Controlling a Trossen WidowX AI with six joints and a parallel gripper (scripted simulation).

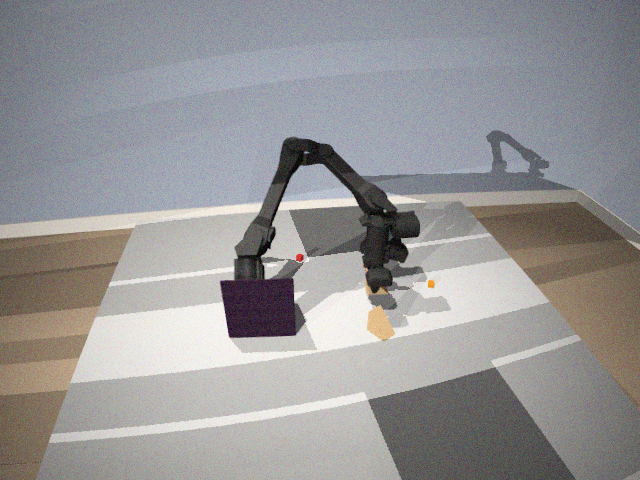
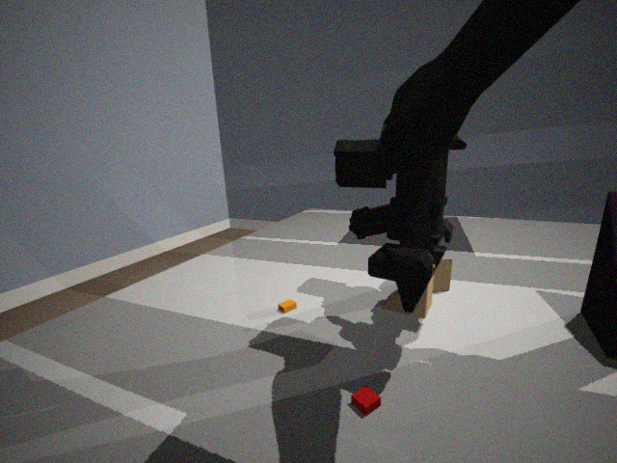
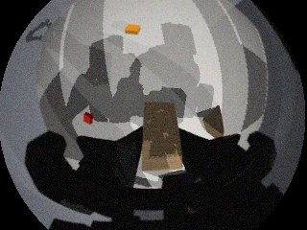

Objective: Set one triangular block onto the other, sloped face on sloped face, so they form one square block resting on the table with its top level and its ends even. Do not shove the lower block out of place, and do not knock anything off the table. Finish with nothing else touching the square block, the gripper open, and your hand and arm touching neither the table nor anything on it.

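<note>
My gripper tip is 1 cm below the tan triangular block and 1 cm past it. The rest, counted from my gripper tip: small orange cube 18 cm ahead, 5 cm to the left, 3 cm below; small red cube 21 cm behind, 19 cm to the left, 3 cm below.
</note>
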